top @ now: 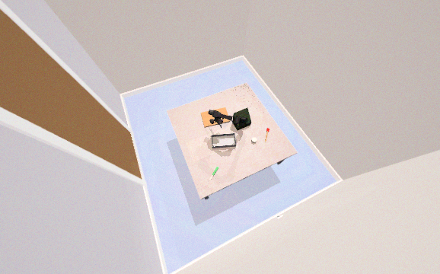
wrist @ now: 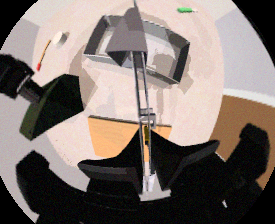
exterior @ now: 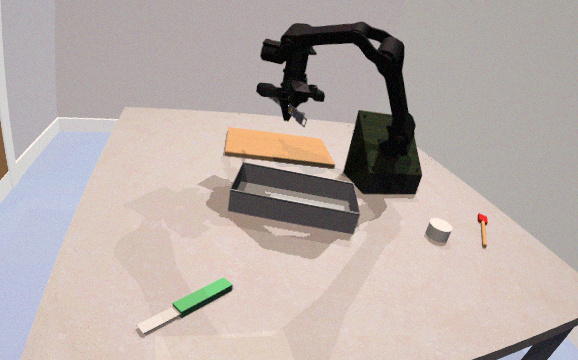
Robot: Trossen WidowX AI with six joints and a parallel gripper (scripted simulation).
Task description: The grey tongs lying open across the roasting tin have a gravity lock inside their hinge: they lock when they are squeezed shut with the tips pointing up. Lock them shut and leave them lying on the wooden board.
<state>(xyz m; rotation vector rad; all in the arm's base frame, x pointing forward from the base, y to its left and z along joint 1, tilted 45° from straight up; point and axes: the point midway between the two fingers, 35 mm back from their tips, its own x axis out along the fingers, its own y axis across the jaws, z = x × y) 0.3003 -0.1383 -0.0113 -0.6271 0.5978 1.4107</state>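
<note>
The wooden board lies 180 mm to the right of my gripper tip, 150 mm below it and 70 mm behind it. Also, from my gripper tip: red-headed tool (530 mm behind, 390 mm to the left, 150 mm below); grey roasting tin (200 mm to the left, 130 mm below, 30 mm ahead); white puck (390 mm to the left, 320 mm behind, 140 mm below).
</note>
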